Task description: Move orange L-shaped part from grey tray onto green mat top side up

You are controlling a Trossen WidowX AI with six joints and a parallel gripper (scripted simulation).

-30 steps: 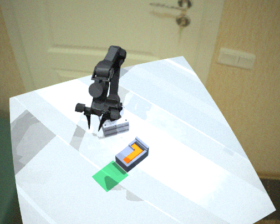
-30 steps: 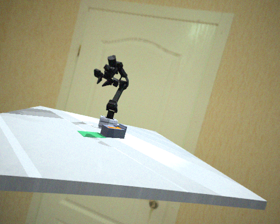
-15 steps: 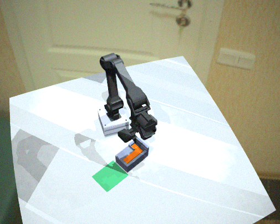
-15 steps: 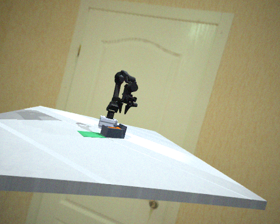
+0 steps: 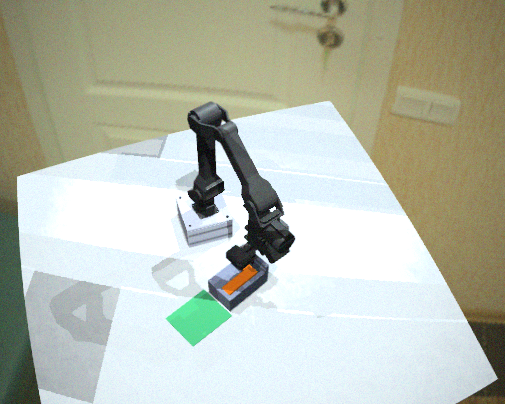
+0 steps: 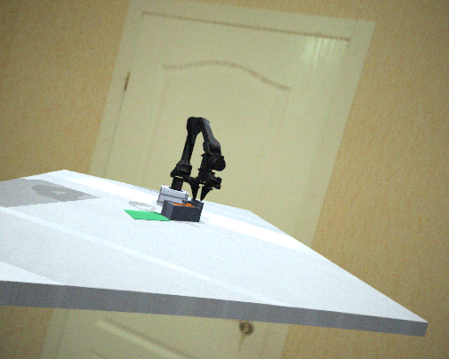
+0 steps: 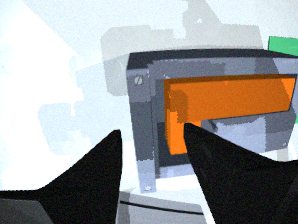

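Now: gripper tip 60 mm to the left of the orange L-shaped part and 40 mm above it. From my gripper tip the other things lie so: green mat 210 mm to the right, 100 mm below, 50 mm ahead.
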